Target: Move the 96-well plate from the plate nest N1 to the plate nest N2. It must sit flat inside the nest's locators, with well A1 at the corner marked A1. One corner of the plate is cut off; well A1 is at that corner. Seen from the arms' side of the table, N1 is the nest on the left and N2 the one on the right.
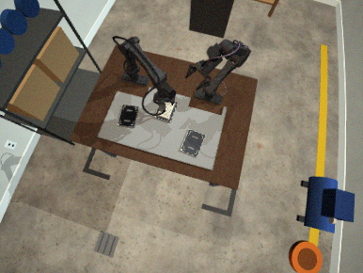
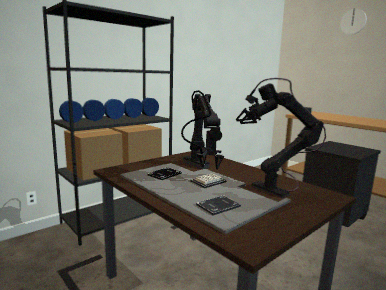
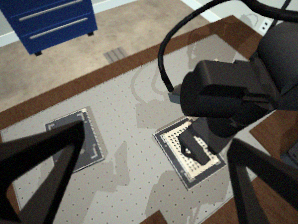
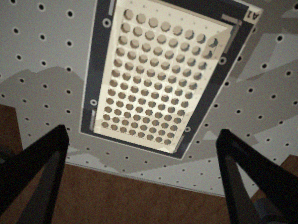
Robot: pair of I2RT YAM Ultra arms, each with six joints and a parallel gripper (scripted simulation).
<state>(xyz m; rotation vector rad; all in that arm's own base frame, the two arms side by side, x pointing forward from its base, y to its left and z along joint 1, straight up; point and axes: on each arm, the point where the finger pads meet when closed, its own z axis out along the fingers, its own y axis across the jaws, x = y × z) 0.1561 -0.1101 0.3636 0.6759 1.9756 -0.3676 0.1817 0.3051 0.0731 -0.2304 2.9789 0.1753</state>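
The 96-well plate is 7 cm below my right hand and 1 cm ahead of it.
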